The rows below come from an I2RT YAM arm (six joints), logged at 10 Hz.
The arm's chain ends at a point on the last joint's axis. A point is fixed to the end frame.
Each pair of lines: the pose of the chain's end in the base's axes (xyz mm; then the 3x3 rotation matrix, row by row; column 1 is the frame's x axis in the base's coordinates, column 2 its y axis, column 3 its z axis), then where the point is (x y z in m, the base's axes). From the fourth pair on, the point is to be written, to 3 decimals.
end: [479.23 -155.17 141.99], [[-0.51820 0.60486 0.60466], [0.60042 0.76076 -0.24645], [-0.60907 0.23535 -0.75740]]
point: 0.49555 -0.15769 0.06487
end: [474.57 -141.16 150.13], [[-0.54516 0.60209 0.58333], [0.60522 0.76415 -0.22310], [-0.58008 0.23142 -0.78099]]
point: 0.48845 -0.14193 0.07250
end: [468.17 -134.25 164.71], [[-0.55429 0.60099 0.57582], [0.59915 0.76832 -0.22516], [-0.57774 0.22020 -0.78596]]
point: 0.48121 -0.13543 0.08693
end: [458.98 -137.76 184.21], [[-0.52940 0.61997 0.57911], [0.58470 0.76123 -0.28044], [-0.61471 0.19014 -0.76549]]
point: 0.473 -0.143 0.107
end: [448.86 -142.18 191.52], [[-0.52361 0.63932 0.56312], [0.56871 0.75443 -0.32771], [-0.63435 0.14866 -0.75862]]
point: 0.462 -0.151 0.114
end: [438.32 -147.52 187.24], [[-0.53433 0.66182 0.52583], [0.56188 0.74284 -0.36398], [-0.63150 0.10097 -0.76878]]
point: 0.448 -0.159 0.110
